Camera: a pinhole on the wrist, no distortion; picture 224 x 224 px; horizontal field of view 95.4 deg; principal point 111.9 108.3 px. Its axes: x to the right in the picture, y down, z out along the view. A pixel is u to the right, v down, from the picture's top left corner.
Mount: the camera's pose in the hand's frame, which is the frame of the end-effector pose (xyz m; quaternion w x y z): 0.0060 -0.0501 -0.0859 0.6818 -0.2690 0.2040 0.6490
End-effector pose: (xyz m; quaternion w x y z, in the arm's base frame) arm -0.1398 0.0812 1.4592 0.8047 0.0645 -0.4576 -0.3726
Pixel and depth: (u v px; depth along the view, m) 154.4 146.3 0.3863
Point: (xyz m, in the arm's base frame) -0.0886 0.4336 1.5520
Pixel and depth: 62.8 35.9 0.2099
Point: -0.2201 0.0326 1.6396
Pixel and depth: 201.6 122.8 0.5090
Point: 0.1597 0.5734 1.6981
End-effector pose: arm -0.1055 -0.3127 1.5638 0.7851 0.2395 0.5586 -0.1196
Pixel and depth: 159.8 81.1 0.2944
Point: 0.0816 -0.1313 1.5701
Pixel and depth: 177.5 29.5 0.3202
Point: 0.1671 -0.0579 1.4248
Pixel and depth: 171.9 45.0 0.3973
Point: 0.2320 -0.0194 1.4568
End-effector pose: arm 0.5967 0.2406 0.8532 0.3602 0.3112 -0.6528 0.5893
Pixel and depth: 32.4 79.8 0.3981
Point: 0.5506 -0.1876 0.9105
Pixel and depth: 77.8 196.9 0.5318
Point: 0.7047 -0.1380 0.3289
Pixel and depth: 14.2 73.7 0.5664
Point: 0.5554 -0.4773 0.9813
